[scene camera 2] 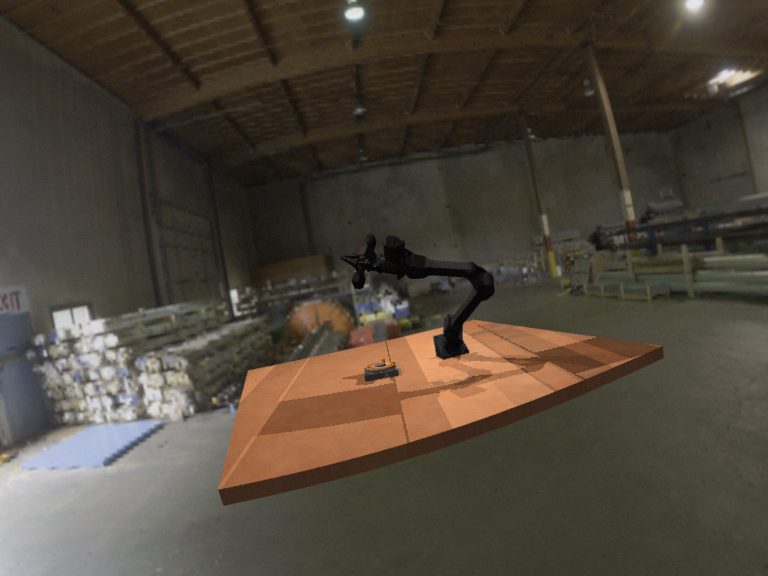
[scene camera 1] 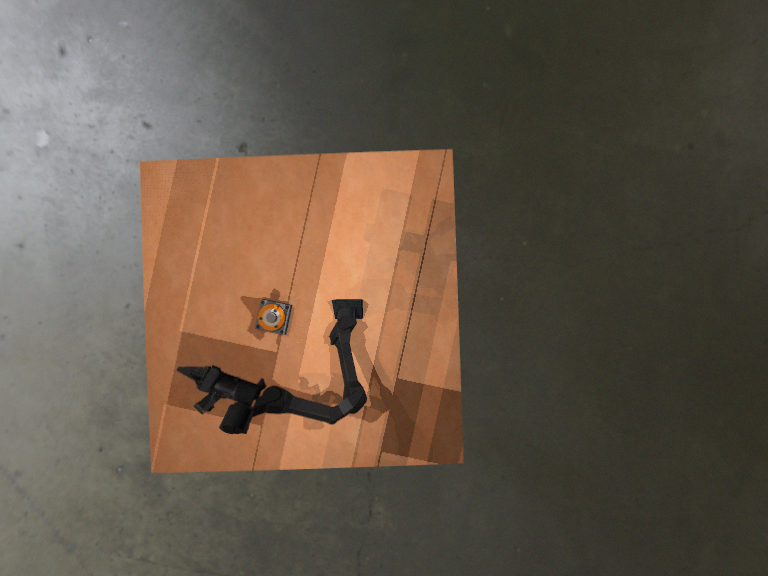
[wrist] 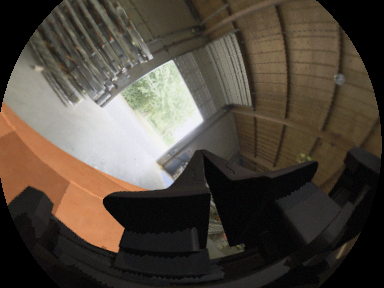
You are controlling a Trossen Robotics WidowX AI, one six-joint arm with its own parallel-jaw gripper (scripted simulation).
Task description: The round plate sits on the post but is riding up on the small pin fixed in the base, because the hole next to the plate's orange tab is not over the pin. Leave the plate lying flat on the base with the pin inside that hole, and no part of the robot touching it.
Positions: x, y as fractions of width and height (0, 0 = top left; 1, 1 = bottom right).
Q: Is my gripper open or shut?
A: Shut.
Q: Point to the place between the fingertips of my gripper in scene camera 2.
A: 0.44, 0.45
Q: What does my gripper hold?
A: Nothing.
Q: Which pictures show my gripper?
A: Scene camera 2, scene camera 1 and the wrist view: all of them.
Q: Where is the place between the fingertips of my gripper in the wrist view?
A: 0.52, 0.54
